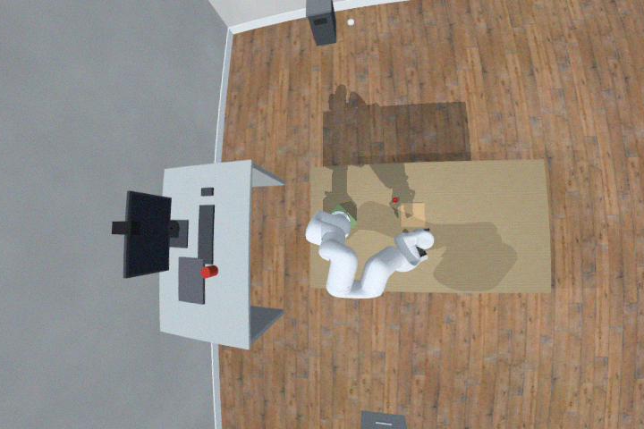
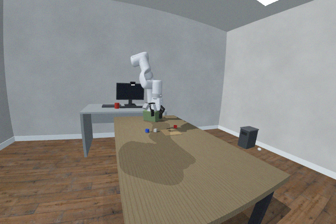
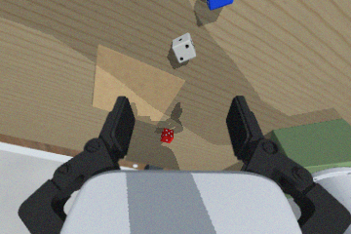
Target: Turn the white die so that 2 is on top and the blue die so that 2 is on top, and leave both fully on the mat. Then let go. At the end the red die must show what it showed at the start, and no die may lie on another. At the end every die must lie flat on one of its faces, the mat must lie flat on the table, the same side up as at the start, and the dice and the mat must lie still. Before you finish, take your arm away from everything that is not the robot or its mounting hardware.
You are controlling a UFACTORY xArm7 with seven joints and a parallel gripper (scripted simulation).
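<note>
Right now the white die is 12 cm below my hand. The rest, counted from my hand: red die: 8 cm behind, 20 cm to the left, 12 cm below; tan mat: 3 cm ahead, 12 cm to the left, 13 cm below; blue die: 7 cm to the right, 12 cm below.
</note>
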